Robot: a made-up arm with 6 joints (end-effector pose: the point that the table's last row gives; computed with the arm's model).
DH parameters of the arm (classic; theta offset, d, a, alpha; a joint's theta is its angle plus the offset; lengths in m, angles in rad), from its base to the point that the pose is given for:
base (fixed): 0 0.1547 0 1.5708
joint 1: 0 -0.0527 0.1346 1.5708
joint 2: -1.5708 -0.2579 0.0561 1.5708
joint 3: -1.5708 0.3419 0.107 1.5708
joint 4: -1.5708 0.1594 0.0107 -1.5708
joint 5: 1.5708 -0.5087 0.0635 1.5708
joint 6: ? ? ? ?
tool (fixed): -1.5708 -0.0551 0 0
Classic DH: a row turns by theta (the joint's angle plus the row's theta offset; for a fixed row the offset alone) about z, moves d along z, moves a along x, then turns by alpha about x.
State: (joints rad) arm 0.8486 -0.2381 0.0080 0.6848 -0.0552 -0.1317
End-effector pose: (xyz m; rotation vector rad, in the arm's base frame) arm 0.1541 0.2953 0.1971 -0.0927 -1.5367 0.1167
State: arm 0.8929 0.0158 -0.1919 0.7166 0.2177 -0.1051
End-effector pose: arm 0.1532 0.3550 0.2043 -0.0413 -1.6287 0.0837
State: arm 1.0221 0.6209 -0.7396 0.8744 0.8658 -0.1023
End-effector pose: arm 0.2169 0.4212 0.4150 -0.0590 -2.0879 -0.2409
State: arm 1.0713 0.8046 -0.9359 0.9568 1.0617 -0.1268
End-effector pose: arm 0.2307 0.3728 0.5288 -0.1299 -2.2471 -0.4877
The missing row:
joint 6: 0 -0.0064 0.2884 -1.5708
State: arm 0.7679 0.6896 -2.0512 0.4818 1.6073 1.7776
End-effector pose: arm -0.0664 0.4088 0.3099 -0.8607 1.5611 -2.5230
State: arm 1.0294 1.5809 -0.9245 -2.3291 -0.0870 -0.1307
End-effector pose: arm -0.6462 0.8566 0.4417 1.1920 0.2875 0.7870
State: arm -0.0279 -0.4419 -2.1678 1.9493 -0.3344 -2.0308
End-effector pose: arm 0.4921 0.1297 -0.0176 0.1261 1.1915 -1.1813
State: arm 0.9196 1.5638 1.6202 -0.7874 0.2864 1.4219
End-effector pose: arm -0.1149 0.5878 0.4432 1.2003 -0.1341 -1.9660
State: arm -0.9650 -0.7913 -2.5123 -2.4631 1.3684 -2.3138
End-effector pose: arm -0.4855 -0.6594 0.3525 2.5181 -0.8887 -0.1390
